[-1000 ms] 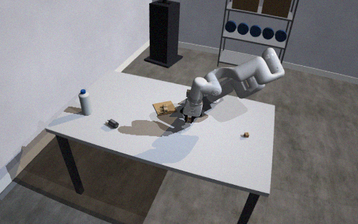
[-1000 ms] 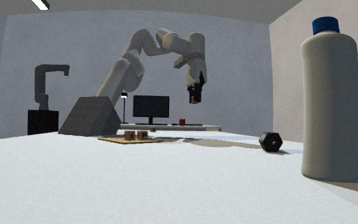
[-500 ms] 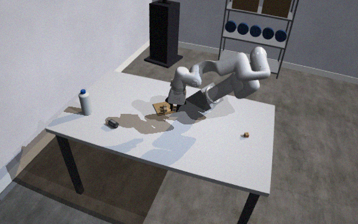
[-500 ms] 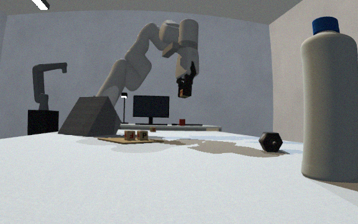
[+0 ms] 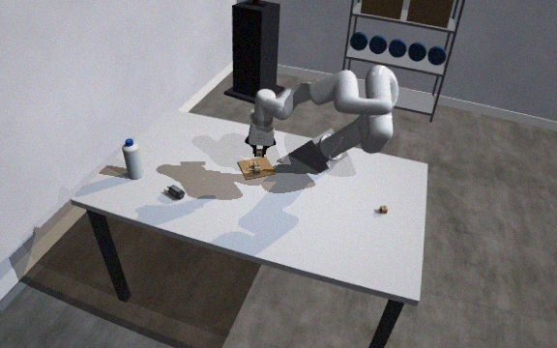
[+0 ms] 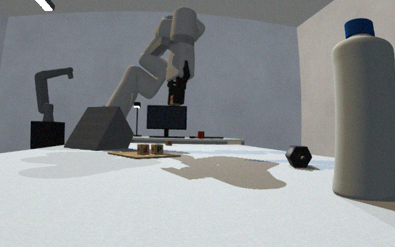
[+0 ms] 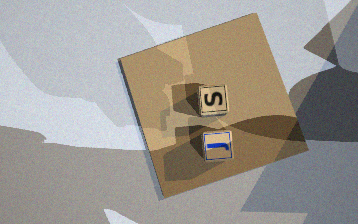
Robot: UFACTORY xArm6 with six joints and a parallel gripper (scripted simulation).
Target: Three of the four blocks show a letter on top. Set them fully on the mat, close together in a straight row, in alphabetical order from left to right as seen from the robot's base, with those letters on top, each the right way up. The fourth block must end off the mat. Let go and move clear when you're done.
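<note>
The tan mat lies 160 mm below my hand, 80 mm behind it and 60 mm to the right of it. Also, from my hand: white bottle (480 mm to the right, 270 mm ahead, 70 mm below); black hexagonal object (270 mm ahead, 250 mm to the right, 140 mm below).
</note>
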